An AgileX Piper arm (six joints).
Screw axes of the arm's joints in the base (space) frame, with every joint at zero. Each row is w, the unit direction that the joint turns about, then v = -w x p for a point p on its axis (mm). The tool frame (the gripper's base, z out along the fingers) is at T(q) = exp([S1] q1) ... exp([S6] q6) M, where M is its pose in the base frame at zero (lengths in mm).
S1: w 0 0 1 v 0 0 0
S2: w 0 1 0 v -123 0 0
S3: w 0 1 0 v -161.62 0 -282.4
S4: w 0.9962 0 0.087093 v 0 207.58 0
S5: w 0 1 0 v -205.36 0 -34.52
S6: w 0.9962 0 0.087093 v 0 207.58 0
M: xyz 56.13 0 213.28 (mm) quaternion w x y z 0.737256 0 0.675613 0
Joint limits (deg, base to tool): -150..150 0..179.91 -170..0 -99.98..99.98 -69.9..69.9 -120..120
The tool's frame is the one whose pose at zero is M.
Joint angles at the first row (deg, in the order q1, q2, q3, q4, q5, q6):
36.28, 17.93, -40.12, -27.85, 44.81, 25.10
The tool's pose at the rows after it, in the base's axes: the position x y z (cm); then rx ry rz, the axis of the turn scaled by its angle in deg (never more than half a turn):
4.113 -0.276 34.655 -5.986 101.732 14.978
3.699 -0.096 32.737 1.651 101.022 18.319
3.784 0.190 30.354 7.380 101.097 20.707
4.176 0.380 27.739 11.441 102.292 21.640
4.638 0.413 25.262 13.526 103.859 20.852
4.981 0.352 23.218 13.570 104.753 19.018
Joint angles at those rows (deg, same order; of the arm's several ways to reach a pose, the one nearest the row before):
27.74, 14.29, -36.59, -21.15, 41.10, 26.09
20.57, 10.91, -31.85, -14.57, 37.38, 26.80
15.28, 8.19, -26.34, -9.18, 34.09, 27.00
11.76, 6.31, -20.69, -5.77, 31.56, 27.01
9.78, 5.14, -15.52, -4.90, 29.34, 27.01
8.94, 4.18, -11.14, -5.93, 27.00, 26.93

